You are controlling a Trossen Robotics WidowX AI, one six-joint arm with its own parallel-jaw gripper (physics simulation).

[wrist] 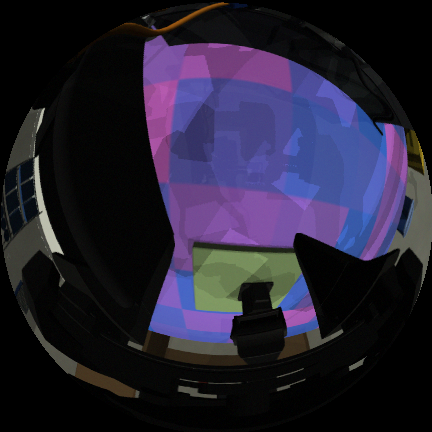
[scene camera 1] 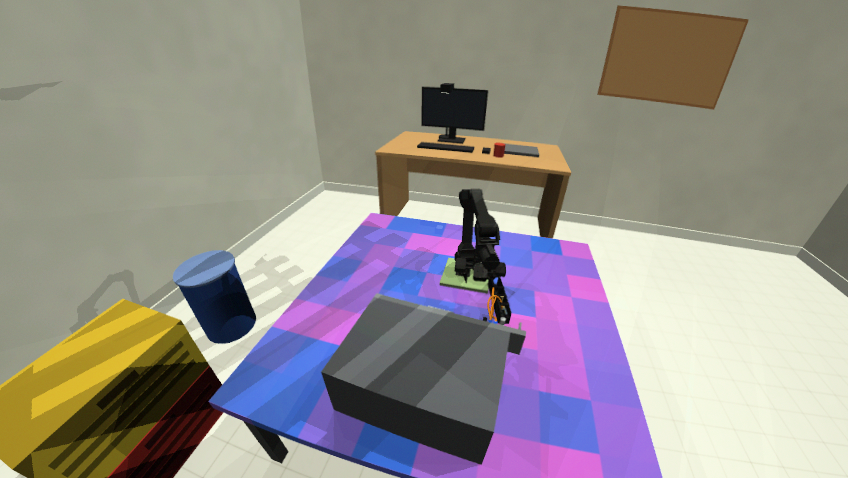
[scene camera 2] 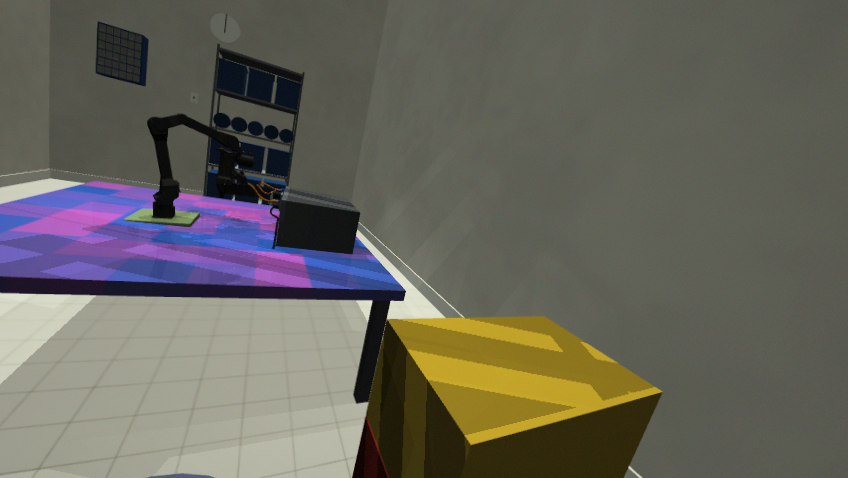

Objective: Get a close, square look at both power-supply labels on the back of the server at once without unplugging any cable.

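Pixels of known places: gripper, fingertip midpoint: (wrist: 235, 240) (scene camera 1: 477, 283) (scene camera 2: 221, 196); arm's base, link origin: (wrist: 254, 291) (scene camera 2: 163, 216).
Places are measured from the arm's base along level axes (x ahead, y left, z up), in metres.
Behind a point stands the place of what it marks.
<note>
The dark grey server (scene camera 1: 422, 365) @(x 0.650, y -0.057, z 0.184 m) (scene camera 2: 315, 228) @(x 0.557, y -0.282, z 0.085 m) lies on the purple and blue table (scene camera 1: 593, 379) @(x 0.470, y 0.485, z -0.011 m) (scene camera 2: 242, 270) @(x 0.298, y -0.551, z -0.011 m). Orange cables (scene camera 1: 494, 303) @(x 0.355, y 0.125, z 0.162 m) (scene camera 2: 263, 190) @(x 0.367, y 0.138, z 0.152 m) (wrist: 181, 22) run into its back face. My black arm (scene camera 1: 479, 237) @(x 0.206, y 0.049, z 0.319 m) (scene camera 2: 229, 158) @(x 0.212, y 0.040, z 0.284 m) stands on a green mat (scene camera 1: 455, 282) @(x 0.088, y -0.025, z 0.005 m) (wrist: 225, 278) @(x 0.044, y 0.063, z 0.003 m) and reaches down behind the server's back right corner. My gripper (scene camera 1: 504, 314) (wrist: 235, 240) @(x 0.196, y 0.066, z 0.104 m) is open and empty, close to the cables. The wrist view faces down at the table and the arm's base. A large black mass (wrist: 104, 169) fills its left side.
A wooden desk (scene camera 1: 469, 163) with a monitor (scene camera 1: 453, 108), keyboard and red cup (scene camera 1: 499, 149) stands behind the table. A blue bin (scene camera 1: 218, 296) stands on the floor at the left. A yellow box (scene camera 2: 517, 394) sits near the table's corner. A shelf rack (scene camera 2: 261, 63) stands by the far wall.
</note>
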